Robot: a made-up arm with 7 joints.
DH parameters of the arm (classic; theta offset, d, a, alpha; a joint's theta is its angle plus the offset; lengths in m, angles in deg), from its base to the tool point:
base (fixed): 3.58 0 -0.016 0
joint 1: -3.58 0.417 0.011 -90
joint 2: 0 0.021 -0.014 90
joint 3: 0 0.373 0.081 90
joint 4: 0 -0.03 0.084 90
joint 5: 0 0.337 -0.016 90
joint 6: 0 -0.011 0.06 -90
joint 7: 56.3 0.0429 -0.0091 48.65
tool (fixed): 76.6 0.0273 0 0
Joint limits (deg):
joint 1: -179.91..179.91
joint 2: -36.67..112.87
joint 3: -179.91..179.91
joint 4: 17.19..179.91
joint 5: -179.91..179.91
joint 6: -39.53..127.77
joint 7: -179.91..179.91
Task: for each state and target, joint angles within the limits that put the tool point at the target. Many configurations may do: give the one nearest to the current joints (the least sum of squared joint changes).
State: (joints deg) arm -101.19 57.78 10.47 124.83 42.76 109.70 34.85
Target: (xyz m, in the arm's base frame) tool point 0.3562 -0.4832 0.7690
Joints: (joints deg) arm -82.01 27.08 27.47 118.04 42.71 122.34 34.04
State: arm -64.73 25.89 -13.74 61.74 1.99 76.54 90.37
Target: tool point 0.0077 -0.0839 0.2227
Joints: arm -65.31 61.69 -12.02 17.19 4.54 82.02 89.26
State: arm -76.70 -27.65 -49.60 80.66 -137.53 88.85 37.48
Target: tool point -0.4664 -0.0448 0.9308
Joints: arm -75.16 -30.63 -64.49 86.01 -137.61 88.32 38.15
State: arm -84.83 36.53 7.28 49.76 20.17 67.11 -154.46
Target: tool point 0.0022 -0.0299 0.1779
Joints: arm -83.42 87.25 -6.50 21.20 17.66 62.48 -157.82
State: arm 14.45 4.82 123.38 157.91 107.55 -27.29 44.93
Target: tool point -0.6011 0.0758 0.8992
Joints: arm 15.96 -36.38 133.04 145.09 108.94 -11.25 45.06
